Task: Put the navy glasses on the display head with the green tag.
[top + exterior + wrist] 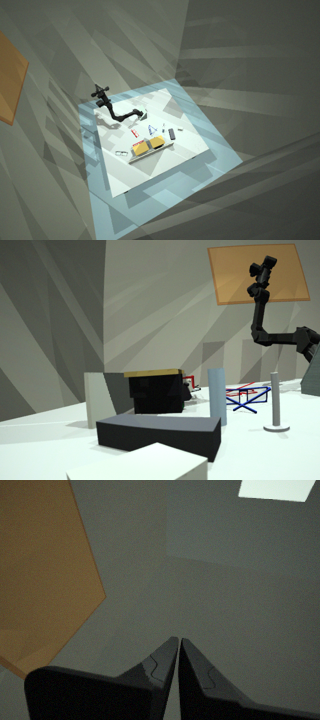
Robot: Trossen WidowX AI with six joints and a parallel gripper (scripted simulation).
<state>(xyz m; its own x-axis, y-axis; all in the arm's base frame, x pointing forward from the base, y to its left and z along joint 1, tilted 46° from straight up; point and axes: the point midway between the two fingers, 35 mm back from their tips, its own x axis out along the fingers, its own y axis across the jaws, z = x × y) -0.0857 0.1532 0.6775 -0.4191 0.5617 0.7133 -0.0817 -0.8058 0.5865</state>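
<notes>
The light blue cylinder is 53 cm ahead of my gripper tip, 53 cm to the left of it and 64 cm below it. From my gripper tip the other things lie so: grey stand post (45 cm ahead, 59 cm to the left, 66 cm below); dark block (63 cm ahead, 61 cm to the left, 67 cm below); white board (72 cm ahead, 23 cm to the left, 63 cm below).
</notes>
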